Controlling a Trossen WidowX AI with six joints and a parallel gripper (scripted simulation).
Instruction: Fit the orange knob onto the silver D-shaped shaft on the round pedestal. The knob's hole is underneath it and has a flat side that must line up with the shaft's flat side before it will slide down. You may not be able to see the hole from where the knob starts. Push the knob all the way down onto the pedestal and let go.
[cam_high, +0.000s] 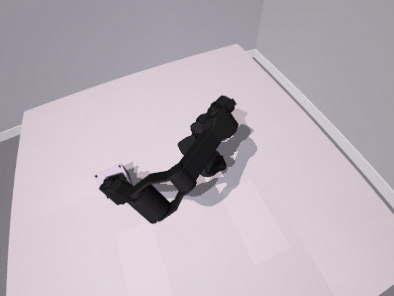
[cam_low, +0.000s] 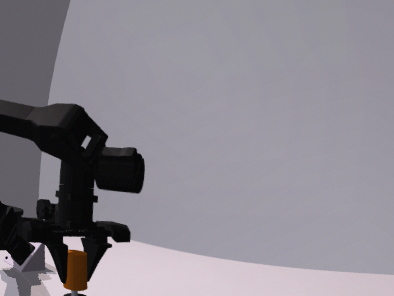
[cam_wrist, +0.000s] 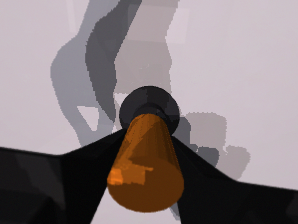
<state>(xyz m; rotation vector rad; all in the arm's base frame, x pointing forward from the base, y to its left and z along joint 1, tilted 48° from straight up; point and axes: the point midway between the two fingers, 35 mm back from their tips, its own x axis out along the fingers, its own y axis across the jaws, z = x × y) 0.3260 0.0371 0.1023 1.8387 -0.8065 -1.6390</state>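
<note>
My gripper tip is 4 cm above the round pedestal. Round my gripper tip: orange knob (3 cm above).
</note>
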